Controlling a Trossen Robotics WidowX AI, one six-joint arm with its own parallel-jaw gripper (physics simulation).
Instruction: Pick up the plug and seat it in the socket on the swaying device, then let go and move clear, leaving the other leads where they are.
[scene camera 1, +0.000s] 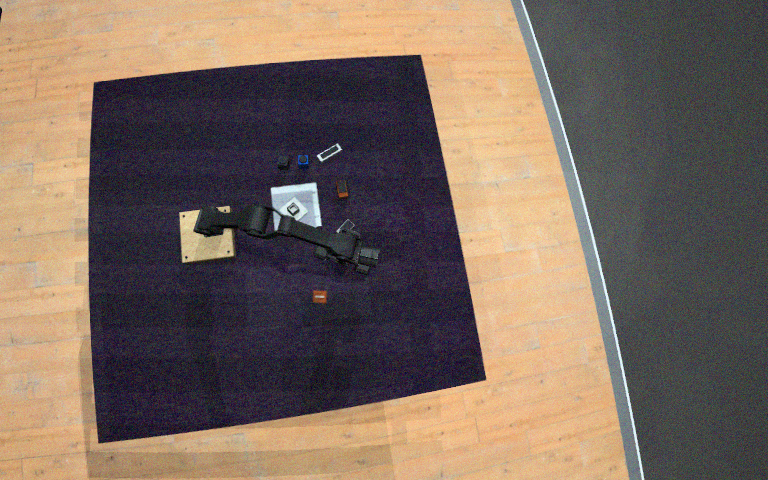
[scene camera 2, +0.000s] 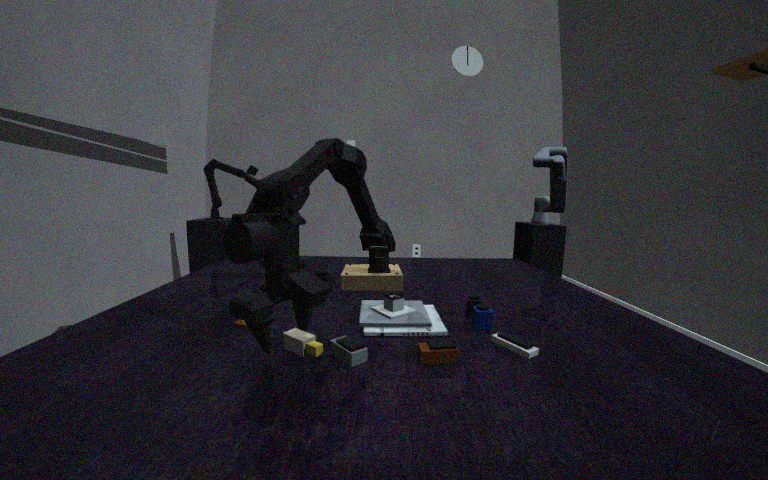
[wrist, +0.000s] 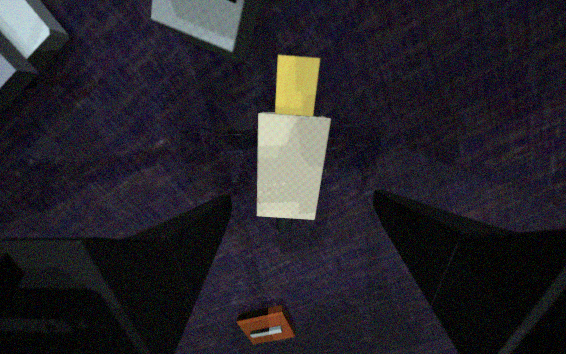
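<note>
The plug (scene camera 2: 297, 341) (wrist: 292, 166), a cream block with a yellow tip, lies flat on the dark mat; the arm hides it in scene camera 1. My gripper (scene camera 2: 285, 339) (wrist: 301, 198) is open and empty, low over the plug's rear end. In the wrist view the plug lies lengthwise between the lines of the two fingers, with its yellow end pointing away and a gap on each side. The device (scene camera 1: 308, 195) (scene camera 2: 370, 310) is a stack of pale plates. The socket block (scene camera 1: 292, 208) (scene camera 2: 394, 304) sits on a tilted white square on top.
A grey black-topped block (scene camera 2: 349, 349) (wrist: 200, 20) lies close to the plug's yellow end. An orange block (scene camera 1: 342, 188) (scene camera 2: 438, 354), a white strip (scene camera 1: 329, 152) (scene camera 2: 514, 344), a blue block (scene camera 1: 303, 160) (scene camera 2: 482, 319) and an orange tile (scene camera 1: 320, 296) (wrist: 265, 325) stand around.
</note>
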